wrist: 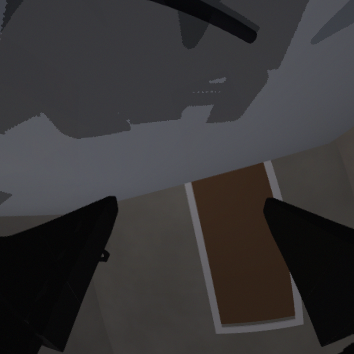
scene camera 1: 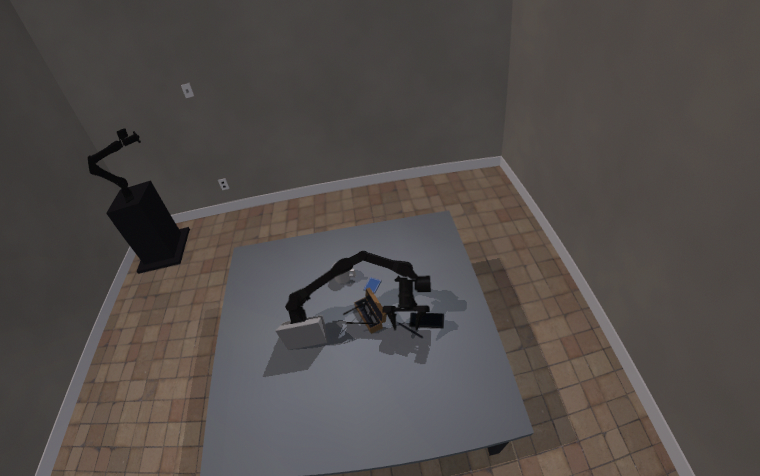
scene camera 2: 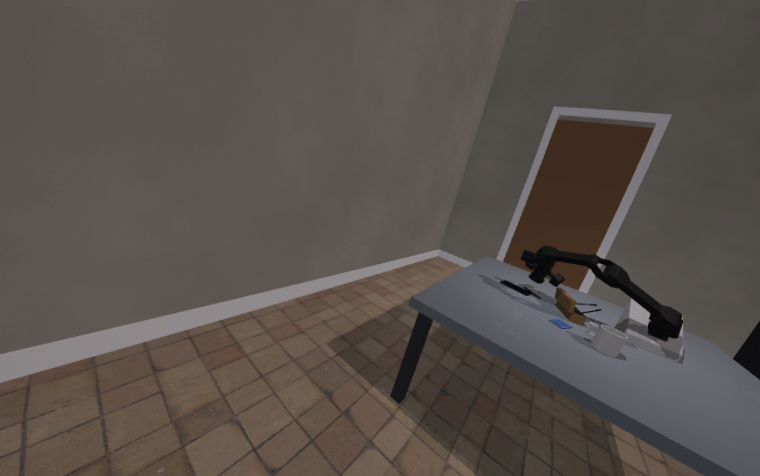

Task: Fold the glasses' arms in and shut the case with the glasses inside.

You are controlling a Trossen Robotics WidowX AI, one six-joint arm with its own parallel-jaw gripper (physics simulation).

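Frame: origin at the arm's base, x back, y right, z up, level; metres.
Where they show: gripper, between the fingertips: (wrist: 191, 204) (scene camera 1: 405, 330); arm's base, origin of its link: (scene camera 1: 298, 321) (scene camera 2: 657, 331).
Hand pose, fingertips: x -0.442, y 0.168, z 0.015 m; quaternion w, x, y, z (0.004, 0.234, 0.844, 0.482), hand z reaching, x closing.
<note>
Each offset is from my fingertips to the top centre of the thing. "pt": to the spot under its first point.
The brown case (scene camera 1: 374, 328) (scene camera 2: 564, 301) stands open on the table with its lid tilted up. The black glasses (scene camera 1: 361, 322) (scene camera 2: 590, 310) lie in it, both arms unfolded and sticking out over the side opposite the lid, toward the robot's base. My gripper (scene camera 1: 406, 327) (scene camera 2: 549, 280) (wrist: 191, 204) is open and empty, above the table on the lid's outer side, between the case and the black tablet-like slab. The case and glasses do not show in the wrist view.
The black slab {dx -0.112, dy -0.081, dz -0.091 m} (scene camera 1: 434, 320) (scene camera 2: 514, 287) and a thin dark stick {dx -0.024, dy -0.056, dz -0.090 m} (scene camera 1: 411, 330) (wrist: 220, 20) lie near the gripper. A blue card {dx +0.085, dy -0.348, dz -0.094 m} (scene camera 1: 372, 284) (scene camera 2: 559, 324) lies near the case. A white mug {pt dx +0.174, dy -0.411, dz -0.066 m} (scene camera 1: 351, 275) (scene camera 2: 609, 340) stands close by. The arm rises from a white block (scene camera 1: 301, 333).
</note>
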